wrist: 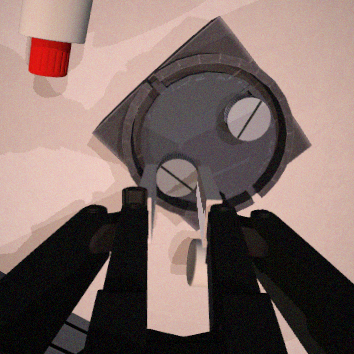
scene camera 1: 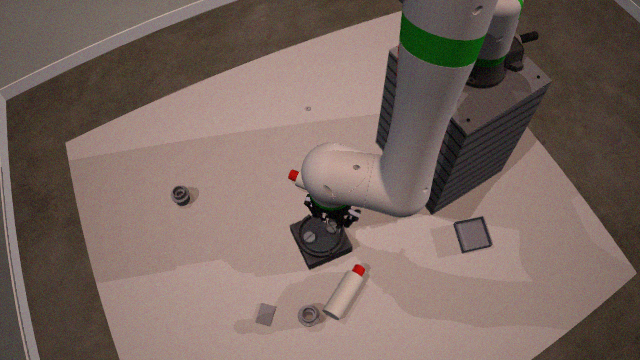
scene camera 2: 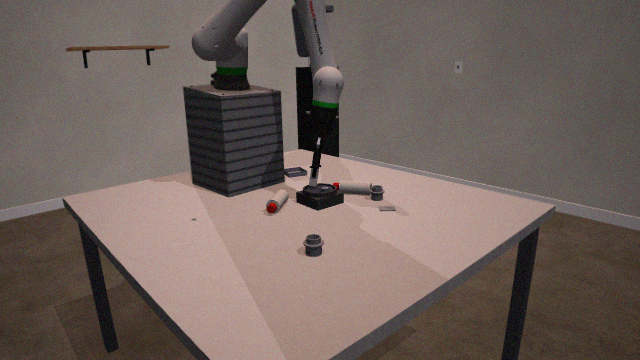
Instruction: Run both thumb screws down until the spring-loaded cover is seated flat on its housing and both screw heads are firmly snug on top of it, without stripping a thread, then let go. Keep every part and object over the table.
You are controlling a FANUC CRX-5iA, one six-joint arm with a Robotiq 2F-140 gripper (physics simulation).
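Places are measured from the arm's base along level axes (x left, y back, z up), in centimetres.
Where they show: gripper, fingertip midpoint: (wrist: 176, 182) (scene camera 1: 332, 225) (scene camera 2: 312, 184); arm's base at its link origin: (scene camera 1: 476, 64) (scene camera 2: 232, 88).
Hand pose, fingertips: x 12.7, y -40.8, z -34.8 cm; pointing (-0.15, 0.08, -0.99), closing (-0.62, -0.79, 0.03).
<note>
Things, the pixels of their top centre, and the offset from my fingertips.
- round dark cover at its top centre: (wrist: 209, 143) (scene camera 1: 320, 233) (scene camera 2: 319, 188) dz -0.9, dx +0.7, dy -3.5 cm
- square black housing at its top centre: (wrist: 210, 145) (scene camera 1: 320, 233) (scene camera 2: 319, 188) dz -0.7, dx +0.7, dy -3.5 cm
- white bottle with a red cap, top centre: (scene camera 1: 346, 288) (scene camera 2: 352, 181) dz -1.3, dx +16.8, dy -2.3 cm
- bottle at its top centre: (scene camera 1: 314, 179) (scene camera 2: 276, 195) dz -1.3, dx -15.5, dy +0.1 cm
- small grey plate at its top centre: (scene camera 1: 265, 314) (scene camera 2: 387, 208) dz -6.0, dx +15.7, dy -23.7 cm
- shallow tray at its top centre: (scene camera 1: 473, 233) (scene camera 2: 294, 170) dz -4.3, dx +14.0, dy +37.2 cm
The round dark cover (scene camera 1: 324, 246) (wrist: 200, 135) lies inside the raised ring of the square black housing (scene camera 1: 312, 262) (scene camera 2: 320, 202) (wrist: 217, 37). Whether it sits fully flat is hard to tell. One slotted screw (scene camera 1: 332, 227) (wrist: 176, 181) is on the arm's side of the cover. The other slotted screw (scene camera 1: 309, 236) (wrist: 249, 119) stands across the cover, outside the fingers, with its knurled side showing and a shadow beside it. My gripper (scene camera 2: 313, 181) (wrist: 176, 182) is shut on the near screw's head, one fingertip on each side. The finger contact is partly hidden in the scene views.
A white bottle with a red cap (scene camera 1: 345, 295) (scene camera 2: 355, 188) lies beside the housing; another bottle (scene camera 1: 294, 176) (scene camera 2: 278, 200) lies partly under the arm. Flanged cylinders (scene camera 1: 180, 195) (scene camera 1: 309, 315), a small grey plate (scene camera 1: 266, 314) and a shallow tray (scene camera 1: 457, 239) are on the table.
</note>
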